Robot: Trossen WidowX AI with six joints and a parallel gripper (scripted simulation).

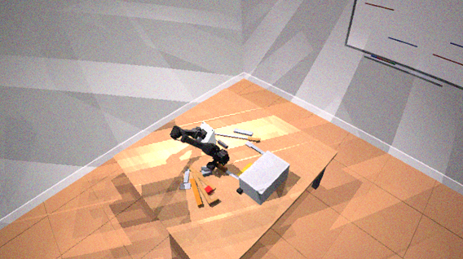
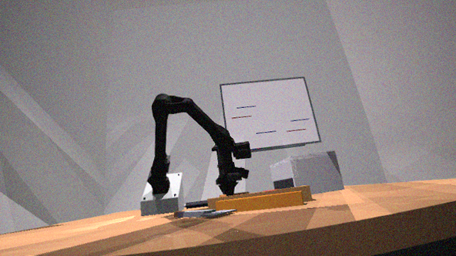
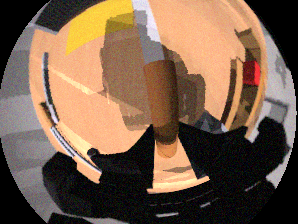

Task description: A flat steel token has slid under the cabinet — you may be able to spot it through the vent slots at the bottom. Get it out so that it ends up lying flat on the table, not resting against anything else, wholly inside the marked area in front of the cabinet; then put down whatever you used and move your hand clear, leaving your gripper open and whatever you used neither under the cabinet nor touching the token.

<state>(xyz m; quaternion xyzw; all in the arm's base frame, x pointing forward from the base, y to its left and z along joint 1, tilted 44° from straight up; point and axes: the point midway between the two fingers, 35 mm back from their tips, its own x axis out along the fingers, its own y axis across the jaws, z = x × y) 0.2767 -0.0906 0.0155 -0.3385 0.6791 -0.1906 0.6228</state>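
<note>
Now: the grey block 90 mm to the right of my gripper tip, 20 mm behind it and 10 mm above it. The rest, counted from my gripper tip: orange bar: 260 mm to the right, 70 mm ahead; then thin wooden stick: 160 mm to the right, 10 mm behind; then red block: 180 mm to the right, 120 mm ahead, 10 mm above.
</note>
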